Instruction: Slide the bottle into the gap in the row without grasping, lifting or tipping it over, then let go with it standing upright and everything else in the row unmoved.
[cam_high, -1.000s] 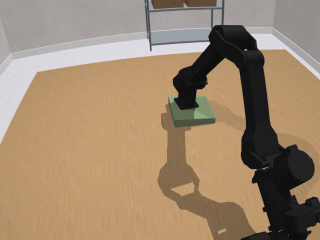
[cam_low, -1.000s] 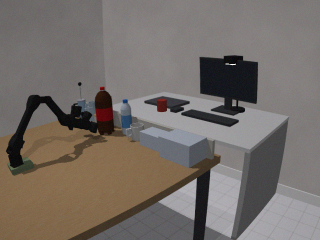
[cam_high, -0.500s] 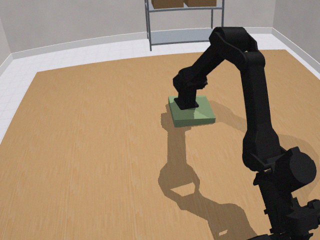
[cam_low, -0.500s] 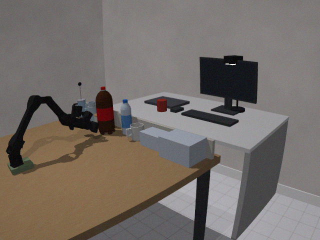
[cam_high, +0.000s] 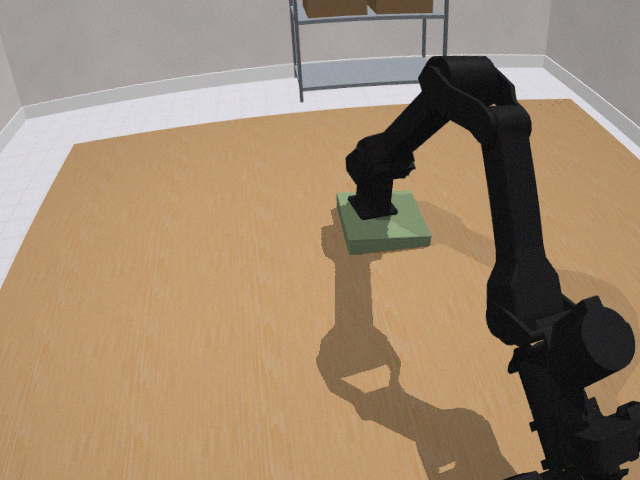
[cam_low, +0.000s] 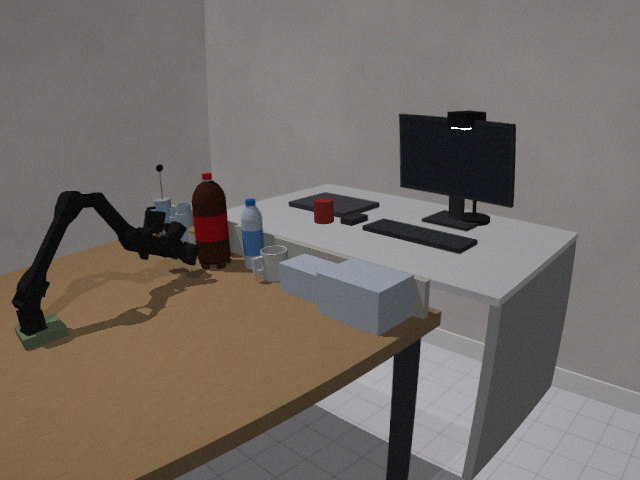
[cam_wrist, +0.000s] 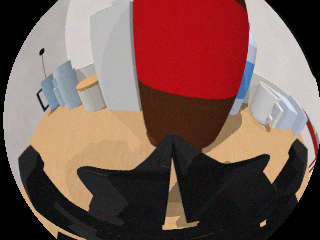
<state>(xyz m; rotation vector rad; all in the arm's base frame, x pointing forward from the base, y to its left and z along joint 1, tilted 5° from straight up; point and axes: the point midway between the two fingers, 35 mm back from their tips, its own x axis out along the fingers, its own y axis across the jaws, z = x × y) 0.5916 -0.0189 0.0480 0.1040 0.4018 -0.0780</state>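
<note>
Now: the cola bottle 80 mm ahead of my hand, 30 mm to the right of it and 90 mm above it. The rest, counted from my hand: water bottle 140 mm ahead, 160 mm to the right, 40 mm above; jar 220 mm ahead, 260 mm to the left; grey box 630 mm to the right, 10 mm below.
</note>
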